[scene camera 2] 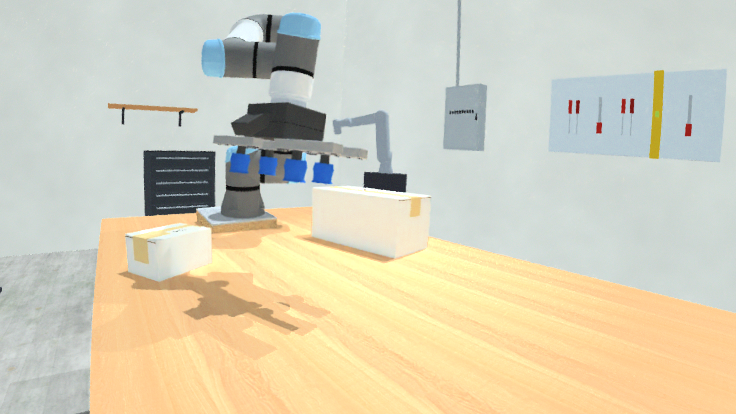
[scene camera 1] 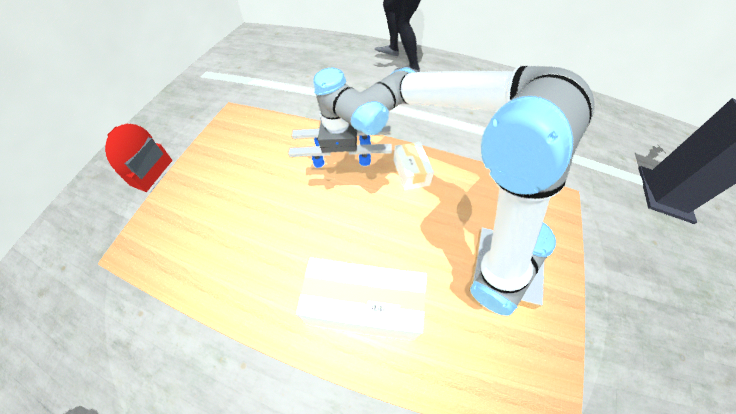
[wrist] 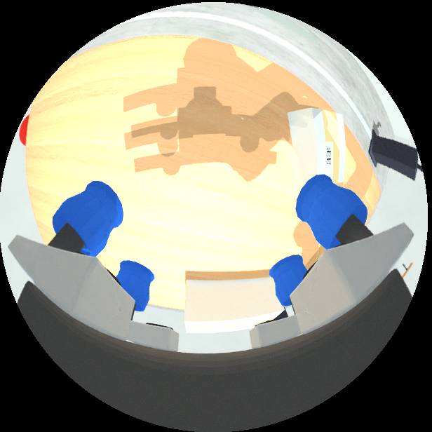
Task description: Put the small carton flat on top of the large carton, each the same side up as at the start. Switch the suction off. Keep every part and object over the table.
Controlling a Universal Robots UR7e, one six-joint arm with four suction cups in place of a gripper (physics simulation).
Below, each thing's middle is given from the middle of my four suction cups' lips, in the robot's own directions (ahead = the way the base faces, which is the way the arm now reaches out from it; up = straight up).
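With the small white carton point(scene camera 2: 160, 253) as my reference, my suction cup is 170 mm above it, 200 mm past it and 170 mm to the left of it. Going by their middles, the small white carton is the nearest to my suction cup of the things named here. As for the large white carton point(scene camera 1: 368, 300), it is 140 mm below my suction cup, 370 mm to the left of it and 200 mm behind it.
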